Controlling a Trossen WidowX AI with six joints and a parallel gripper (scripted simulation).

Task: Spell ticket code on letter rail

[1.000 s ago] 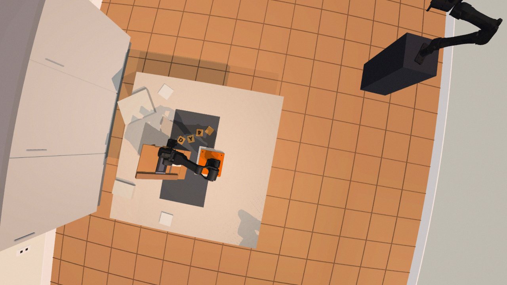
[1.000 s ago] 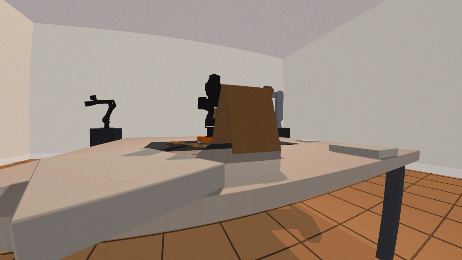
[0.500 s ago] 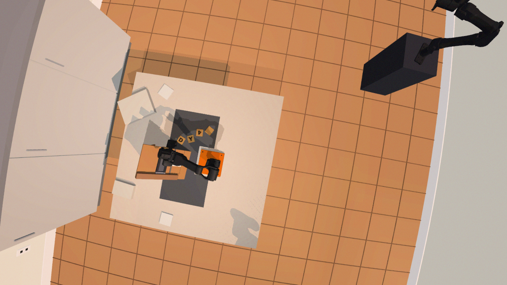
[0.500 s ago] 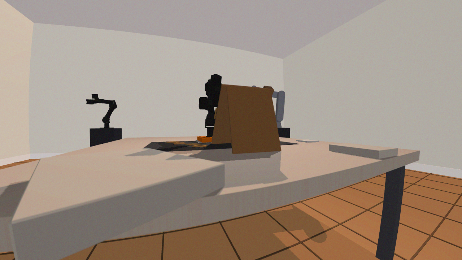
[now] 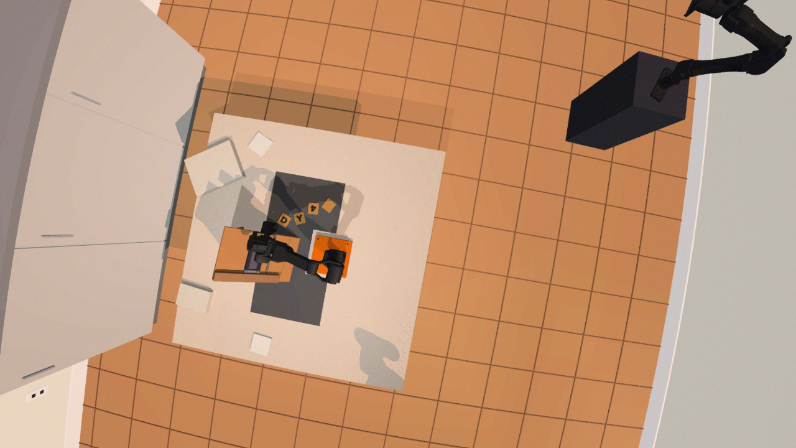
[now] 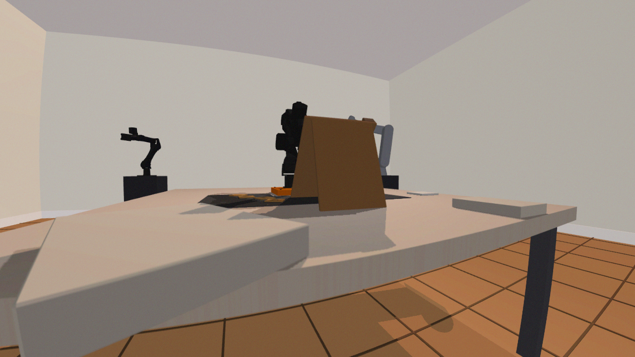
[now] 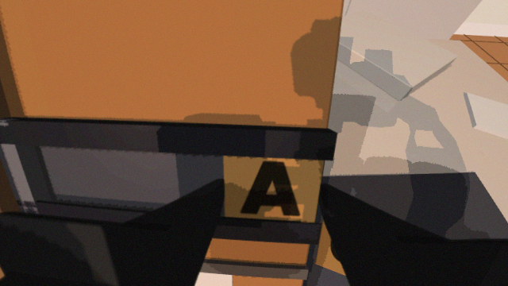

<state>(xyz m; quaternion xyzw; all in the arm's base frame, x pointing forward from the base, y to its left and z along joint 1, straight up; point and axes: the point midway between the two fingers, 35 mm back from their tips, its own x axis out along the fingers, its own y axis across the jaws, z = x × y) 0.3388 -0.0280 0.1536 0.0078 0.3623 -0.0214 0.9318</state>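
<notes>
Now: gripper tip 80 mm above the white ticket, 70 mm to the right of it and 60 mm past it. The rest, counted from my gripper tip: tile marked d (150 mm below, 100 mm to the right, 30 mm behind); then tile marked y (150 mm below, 130 mm to the right, 110 mm behind); then blank tile (250 mm behind, 220 mm to the right, 150 mm below).
</notes>
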